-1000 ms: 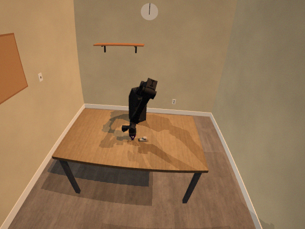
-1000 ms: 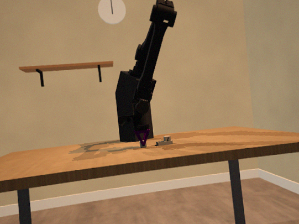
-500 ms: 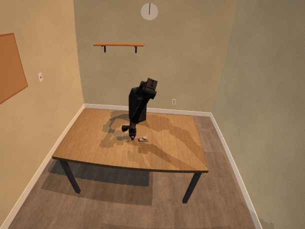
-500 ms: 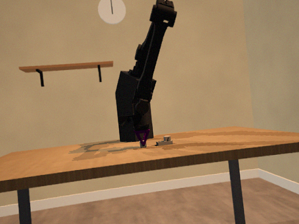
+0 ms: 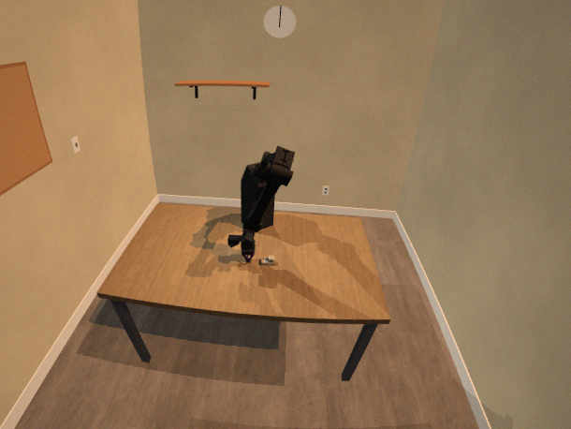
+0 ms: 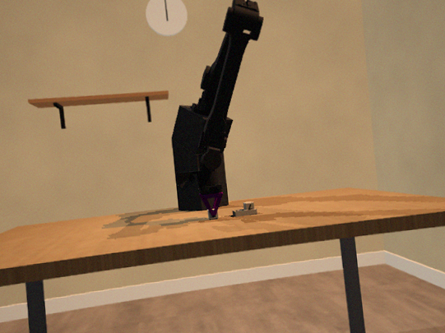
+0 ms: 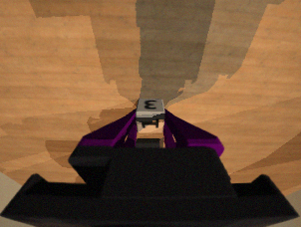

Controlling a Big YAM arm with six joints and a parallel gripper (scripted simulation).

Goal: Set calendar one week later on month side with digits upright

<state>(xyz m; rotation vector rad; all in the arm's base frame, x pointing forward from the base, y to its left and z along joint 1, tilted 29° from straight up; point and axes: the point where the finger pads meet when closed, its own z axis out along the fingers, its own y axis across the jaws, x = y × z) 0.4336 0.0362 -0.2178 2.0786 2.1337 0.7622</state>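
Now: the tray 1 cm behind my hand, 11 cm to the left of it and 1 cm below it.
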